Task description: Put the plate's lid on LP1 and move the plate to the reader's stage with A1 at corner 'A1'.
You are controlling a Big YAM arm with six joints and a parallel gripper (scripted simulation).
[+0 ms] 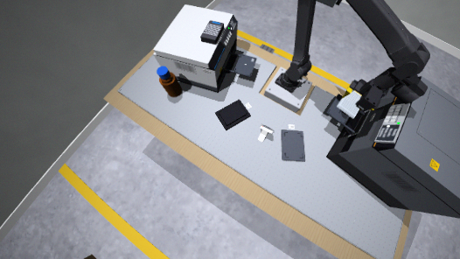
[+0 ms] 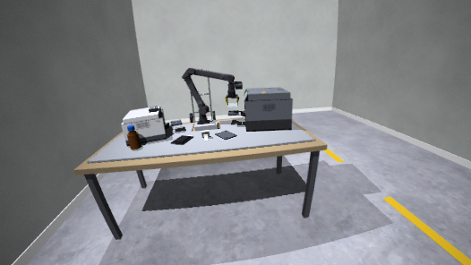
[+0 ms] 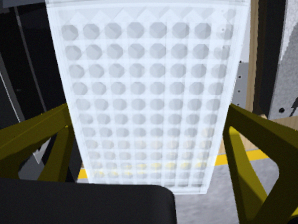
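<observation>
Now: hand right at the white well plate. From my hand the other things lie so: black bench pad (310 mm ahead, 430 mm to the right, 200 mm below); then brown capped bottle (400 mm ahead, 800 mm to the right, 90 mm below); then glossy lid (310 mm ahead, 430 mm to the right, 190 mm below).
</observation>
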